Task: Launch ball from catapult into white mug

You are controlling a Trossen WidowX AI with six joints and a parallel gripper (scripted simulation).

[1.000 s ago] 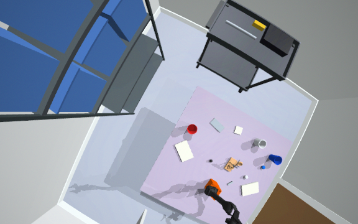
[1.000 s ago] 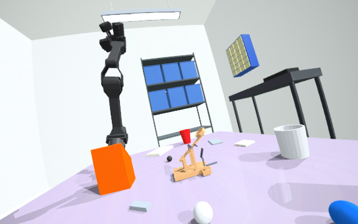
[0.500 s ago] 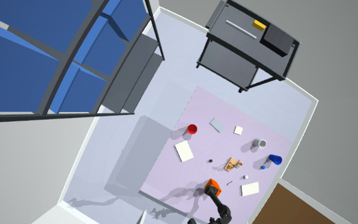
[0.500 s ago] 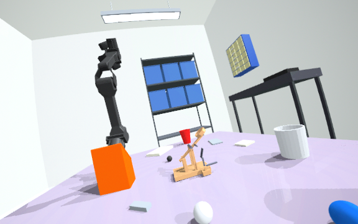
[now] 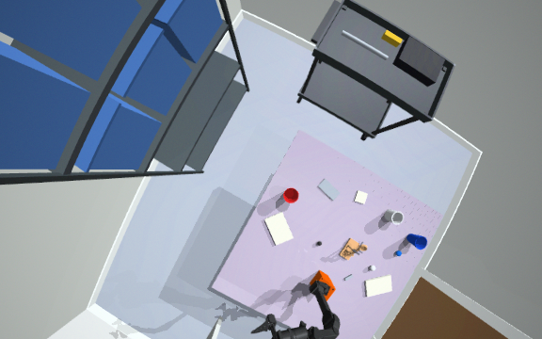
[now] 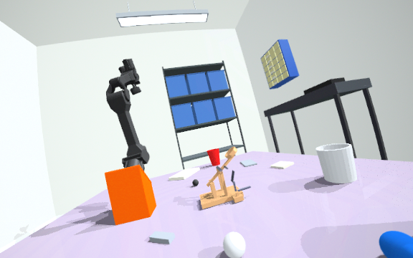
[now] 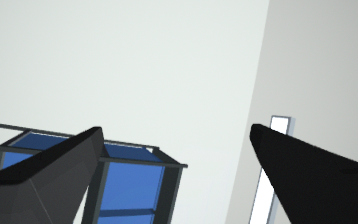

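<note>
Right now the wooden catapult is 650 mm below my gripper tip, 560 mm to the right of it and 350 mm ahead of it. From my gripper tip the other things lie so: white ball (760 mm to the right, 710 mm below, 270 mm ahead); red cup (700 mm below, 510 mm ahead, 30 mm to the left); dark ball (710 mm below, 310 mm to the right, 280 mm ahead).
</note>
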